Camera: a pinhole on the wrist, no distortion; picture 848 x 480 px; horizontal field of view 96.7 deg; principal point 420.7 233.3 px. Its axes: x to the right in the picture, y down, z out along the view. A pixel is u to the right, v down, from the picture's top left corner.
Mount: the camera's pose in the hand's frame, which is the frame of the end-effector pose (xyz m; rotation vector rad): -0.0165 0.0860 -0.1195 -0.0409 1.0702 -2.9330
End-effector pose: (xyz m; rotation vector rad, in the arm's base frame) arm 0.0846 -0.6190 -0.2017 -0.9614 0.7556 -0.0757
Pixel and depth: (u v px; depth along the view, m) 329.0 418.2 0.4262
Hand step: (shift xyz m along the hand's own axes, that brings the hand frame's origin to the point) 0.1023 -0.3453 0.0700
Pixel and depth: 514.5 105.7 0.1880
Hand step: -0.0580 0.0124 0.0661
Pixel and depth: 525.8 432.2 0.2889
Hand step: -0.0866 -0.2187 0.0047
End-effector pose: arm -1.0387 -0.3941 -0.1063 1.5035 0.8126 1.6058
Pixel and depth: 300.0 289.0 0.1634
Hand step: 0.0411 -0.0362 -0.0110
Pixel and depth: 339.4 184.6 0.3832
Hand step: 0.0776 -0.1205 0.2039
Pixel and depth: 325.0 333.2 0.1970
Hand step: 0.0401 -0.0794 -0.0034
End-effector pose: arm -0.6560 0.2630 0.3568 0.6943 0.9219 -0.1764
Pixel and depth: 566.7 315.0 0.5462
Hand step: -0.2098 -0.3618 0.2258
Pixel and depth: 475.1 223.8 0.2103
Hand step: -0.0403 -0.0461 0.0453
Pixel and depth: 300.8 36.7 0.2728
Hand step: 0.0774 0.0215 0.1792
